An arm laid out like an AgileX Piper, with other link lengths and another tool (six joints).
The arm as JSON. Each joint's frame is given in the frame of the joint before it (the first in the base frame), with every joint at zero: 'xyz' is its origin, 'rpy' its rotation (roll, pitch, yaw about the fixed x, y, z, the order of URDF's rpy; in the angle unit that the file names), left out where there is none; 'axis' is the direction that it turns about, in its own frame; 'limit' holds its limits. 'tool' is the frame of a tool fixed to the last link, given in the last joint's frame.
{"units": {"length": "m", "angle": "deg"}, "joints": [
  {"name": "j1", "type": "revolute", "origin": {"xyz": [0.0, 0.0, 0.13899]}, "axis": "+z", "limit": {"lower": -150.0, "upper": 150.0}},
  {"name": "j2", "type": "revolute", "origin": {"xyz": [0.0, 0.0, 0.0]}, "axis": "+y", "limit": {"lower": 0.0, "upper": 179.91}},
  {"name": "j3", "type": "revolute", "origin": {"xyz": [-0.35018, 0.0, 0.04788]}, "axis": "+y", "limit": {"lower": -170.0, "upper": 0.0}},
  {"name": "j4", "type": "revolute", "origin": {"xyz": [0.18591, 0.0, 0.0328]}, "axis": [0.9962, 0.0, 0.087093], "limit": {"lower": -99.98, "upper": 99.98}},
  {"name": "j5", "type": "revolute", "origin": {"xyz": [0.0, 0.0, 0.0]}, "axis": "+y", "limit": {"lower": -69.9, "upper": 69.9}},
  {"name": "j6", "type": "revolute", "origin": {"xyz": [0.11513, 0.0, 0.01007]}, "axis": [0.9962, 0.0, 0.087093], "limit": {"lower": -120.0, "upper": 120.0}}
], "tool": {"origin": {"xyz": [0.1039, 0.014, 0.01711], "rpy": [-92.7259, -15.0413, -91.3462]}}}
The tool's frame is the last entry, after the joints.
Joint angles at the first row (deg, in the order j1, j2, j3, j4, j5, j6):
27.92 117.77 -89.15 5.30 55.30 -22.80
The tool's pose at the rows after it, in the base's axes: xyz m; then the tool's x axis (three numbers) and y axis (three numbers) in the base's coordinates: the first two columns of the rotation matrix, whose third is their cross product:
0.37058 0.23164 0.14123 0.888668 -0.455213 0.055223 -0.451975 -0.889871 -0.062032
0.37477 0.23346 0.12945 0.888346 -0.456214 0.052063 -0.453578 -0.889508 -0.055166
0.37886 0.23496 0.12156 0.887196 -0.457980 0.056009 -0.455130 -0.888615 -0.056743
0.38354 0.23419 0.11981 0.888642 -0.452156 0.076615 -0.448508 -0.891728 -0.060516
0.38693 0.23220 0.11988 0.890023 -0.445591 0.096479 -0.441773 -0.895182 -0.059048
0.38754 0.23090 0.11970 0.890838 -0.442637 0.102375 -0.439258 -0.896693 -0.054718
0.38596 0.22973 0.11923 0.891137 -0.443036 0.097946 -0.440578 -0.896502 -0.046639
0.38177 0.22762 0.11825 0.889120 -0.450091 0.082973 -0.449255 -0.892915 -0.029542
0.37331 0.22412 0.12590 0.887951 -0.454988 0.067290 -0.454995 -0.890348 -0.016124
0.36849 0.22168 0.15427 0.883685 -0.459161 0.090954 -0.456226 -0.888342 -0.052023
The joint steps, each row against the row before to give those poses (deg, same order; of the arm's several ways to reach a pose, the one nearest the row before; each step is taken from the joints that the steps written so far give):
0.00 1.60 0.00 -0.35 -1.63 0.08
0.00 1.66 0.00 -0.03 -1.24 0.00
0.00 1.06 0.19 -0.10 -1.46 0.05
0.00 0.25 0.09 -0.91 -1.21 0.00
0.00 0.00 0.00 -1.13 -0.60 0.14
0.00 0.00 0.00 -0.50 0.00 0.10
0.00 0.00 0.00 -0.11 0.52 0.13
0.00 0.00 0.00 0.00 1.29 0.56
0.00 -1.31 0.27 0.22 2.19 0.31
0.00 -3.90 0.00 -0.01 1.43 0.23

